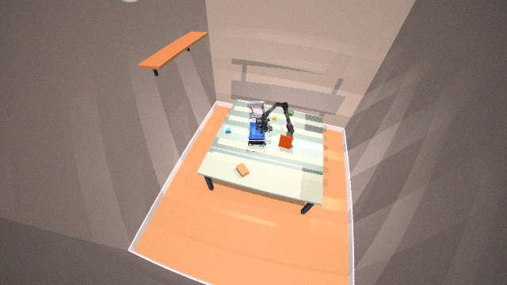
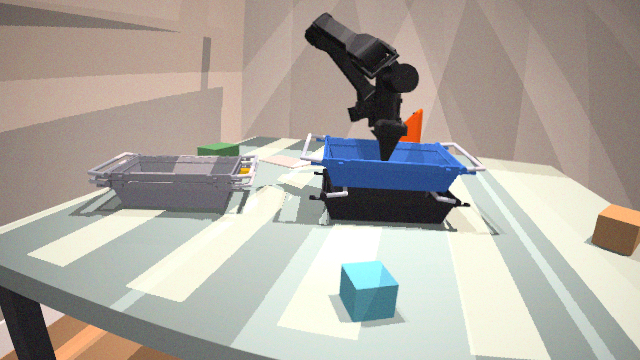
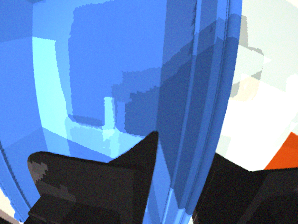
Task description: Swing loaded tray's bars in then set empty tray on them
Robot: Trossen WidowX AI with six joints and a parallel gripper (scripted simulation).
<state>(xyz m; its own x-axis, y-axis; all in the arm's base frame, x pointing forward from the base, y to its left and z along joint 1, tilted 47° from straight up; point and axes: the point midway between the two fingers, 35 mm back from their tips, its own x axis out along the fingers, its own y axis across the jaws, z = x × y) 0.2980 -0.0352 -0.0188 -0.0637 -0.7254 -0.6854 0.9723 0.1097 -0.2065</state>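
My gripper tip is 70 mm short of the blue tray, 30 mm below it and 20 mm to the right of it. The rest, counted from my gripper tip: orange block: 520 mm to the left, 90 mm ahead, 60 mm below; then green block: 560 mm to the right, 250 mm behind, 70 mm below; then cyan cube: 430 mm ahead, 60 mm below, 30 mm to the left.
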